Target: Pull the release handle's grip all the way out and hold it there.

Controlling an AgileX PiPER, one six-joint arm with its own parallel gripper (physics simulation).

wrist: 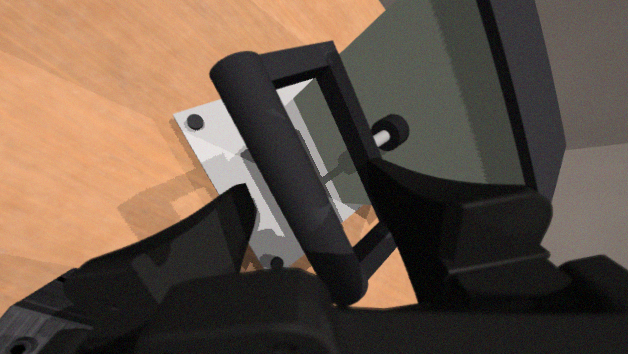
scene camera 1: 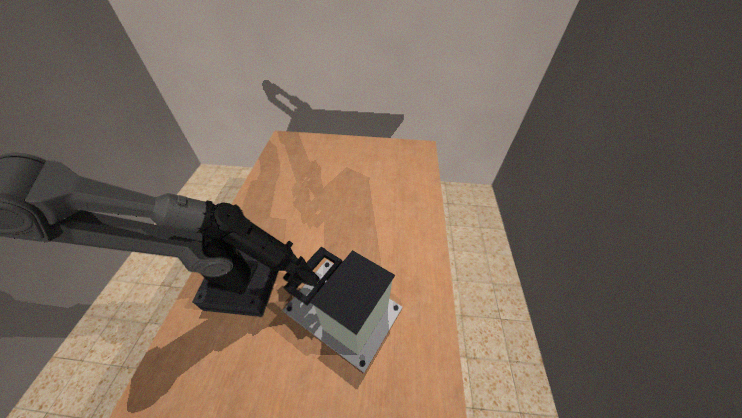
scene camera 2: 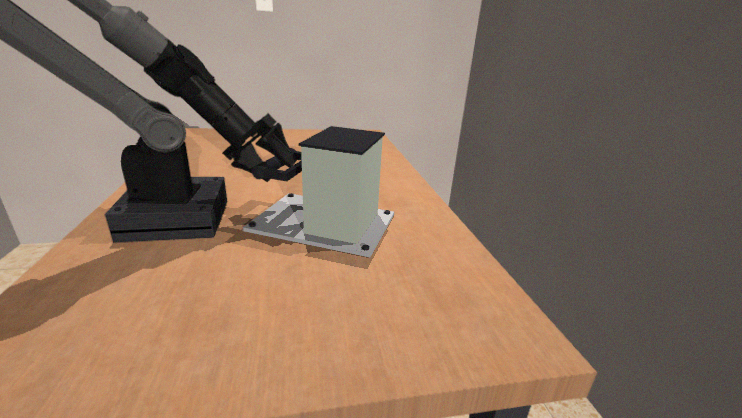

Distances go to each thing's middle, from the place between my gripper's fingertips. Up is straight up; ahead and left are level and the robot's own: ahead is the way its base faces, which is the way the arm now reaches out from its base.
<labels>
My gripper is now 9 cm above the light grey plate (scene camera 2: 284, 220), 8 cm short of it and 3 cm to the left of it.
</labels>
